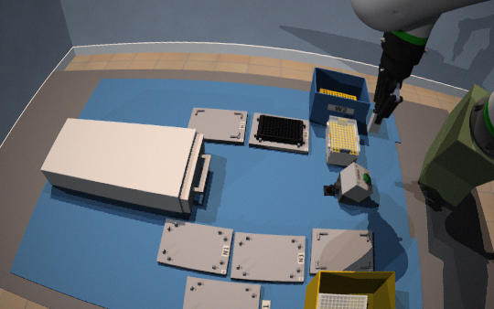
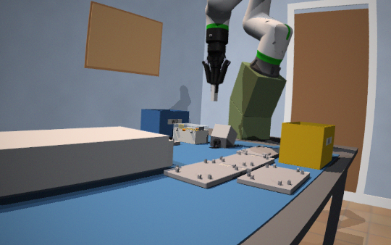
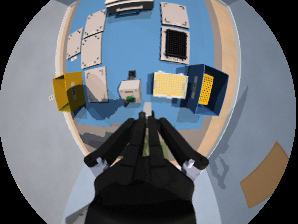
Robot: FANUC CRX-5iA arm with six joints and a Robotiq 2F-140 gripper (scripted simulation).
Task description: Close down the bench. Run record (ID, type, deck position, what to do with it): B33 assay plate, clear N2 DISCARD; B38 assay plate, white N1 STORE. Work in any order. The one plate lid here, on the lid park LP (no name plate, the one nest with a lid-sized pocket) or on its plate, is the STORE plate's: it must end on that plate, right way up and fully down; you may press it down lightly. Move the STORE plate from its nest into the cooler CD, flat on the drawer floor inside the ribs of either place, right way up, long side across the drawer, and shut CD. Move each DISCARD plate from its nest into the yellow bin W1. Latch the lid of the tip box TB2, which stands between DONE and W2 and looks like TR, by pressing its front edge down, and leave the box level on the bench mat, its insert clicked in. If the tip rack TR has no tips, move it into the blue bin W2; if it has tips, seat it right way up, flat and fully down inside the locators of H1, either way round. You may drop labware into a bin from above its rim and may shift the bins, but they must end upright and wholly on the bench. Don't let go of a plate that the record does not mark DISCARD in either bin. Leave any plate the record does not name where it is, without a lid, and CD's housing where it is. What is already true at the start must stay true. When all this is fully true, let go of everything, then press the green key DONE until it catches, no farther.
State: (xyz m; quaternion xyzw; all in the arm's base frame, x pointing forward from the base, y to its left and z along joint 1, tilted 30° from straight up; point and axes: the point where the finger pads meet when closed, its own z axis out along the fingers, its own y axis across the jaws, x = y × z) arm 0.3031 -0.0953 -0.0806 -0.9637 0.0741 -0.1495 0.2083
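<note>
Right now the green key DONE is 7 cm to the left of my hand and 14 cm below it. Round my hand: blue bin W2 (1 cm ahead, 24 cm to the right, 17 cm below); then tip box TB2 (3 cm ahead, 8 cm to the right, 16 cm below); then tip rack TR (1 cm ahead, 23 cm to the right, 16 cm below).
</note>
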